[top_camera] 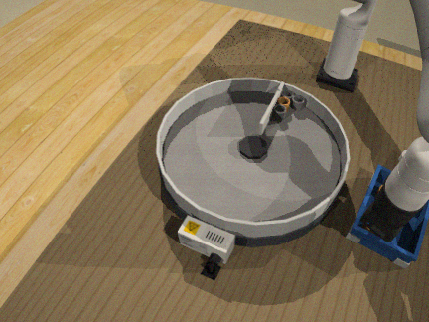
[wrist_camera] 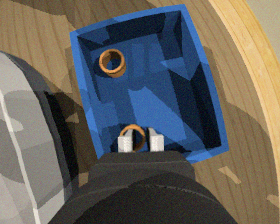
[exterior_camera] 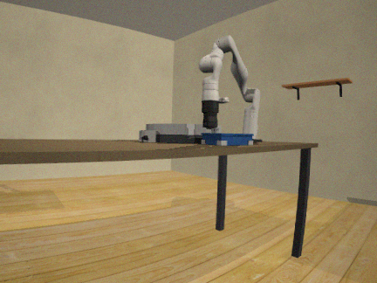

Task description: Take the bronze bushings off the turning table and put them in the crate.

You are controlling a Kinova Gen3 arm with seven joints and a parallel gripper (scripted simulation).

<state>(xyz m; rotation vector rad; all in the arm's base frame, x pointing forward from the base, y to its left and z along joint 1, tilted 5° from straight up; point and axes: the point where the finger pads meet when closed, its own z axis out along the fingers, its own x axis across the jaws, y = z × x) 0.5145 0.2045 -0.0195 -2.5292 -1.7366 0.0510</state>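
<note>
Right now the blue crate is 5 cm behind my hand and 3 cm to the left of it. Round my hand: turning table 6 cm behind, 31 cm to the right, 2 cm above.
</note>
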